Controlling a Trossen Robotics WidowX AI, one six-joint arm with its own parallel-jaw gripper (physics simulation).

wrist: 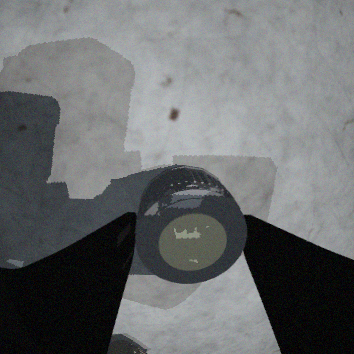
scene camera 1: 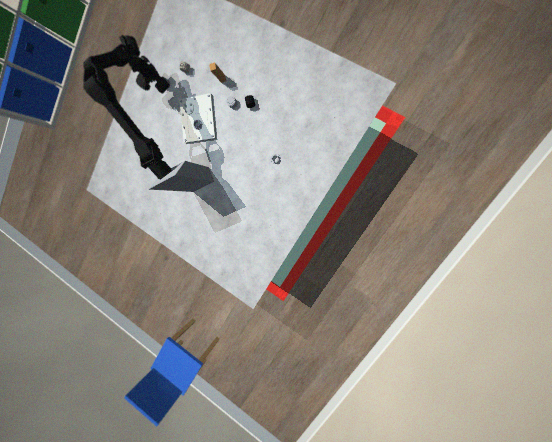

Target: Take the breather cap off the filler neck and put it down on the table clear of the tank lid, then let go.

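Pixels of known places: gripper, fingertip midpoint: [wrist: 188,222]; arm's base at its link origin: [scene camera 1: 164,174].
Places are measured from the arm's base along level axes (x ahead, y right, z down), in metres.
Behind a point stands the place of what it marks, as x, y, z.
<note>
My gripper [scene camera 1: 161,84] {0.281, -0.461, 0.222} [wrist: 188,222] {0.281, -0.461, 0.222} is shut on the breather cap [wrist: 192,245] {0.283, -0.460, 0.207}, a dark round cap with a ribbed side and a dull yellow-green disc on its end. In the wrist view the cap sits between both black fingertips, over the pale table [scene camera 1: 300,100] {0.653, 0.193, 0.244} [wrist: 300,90] {0.222, -0.535, 0.244}, with shadow close beside it. Its exact height is hard to tell. The tank lid [scene camera 1: 208,112] {0.320, -0.155, 0.229}, a pale rectangular plate with bolts, lies to the lower right of the gripper in the scene view and does not show in the wrist view. A dark round filler neck [scene camera 1: 198,124] {0.244, -0.148, 0.213} stands on it.
A small grey-brown cylinder [scene camera 1: 184,65] {0.419, -0.391, 0.201}, an orange block [scene camera 1: 217,71] {0.497, -0.185, 0.158}, a light cylinder [scene camera 1: 232,102] {0.437, -0.067, 0.213}, a black cylinder [scene camera 1: 250,101] {0.496, 0.014, 0.201} and a small ring-like part stand around the lid. A dark rounded edge [wrist: 125,343] {0.393, -0.406, 0.236} shows at the wrist view's bottom. A grey wedge-shaped body [scene camera 1: 185,177] {0.056, 0.086, 0.003} is beside the arm's base.
</note>
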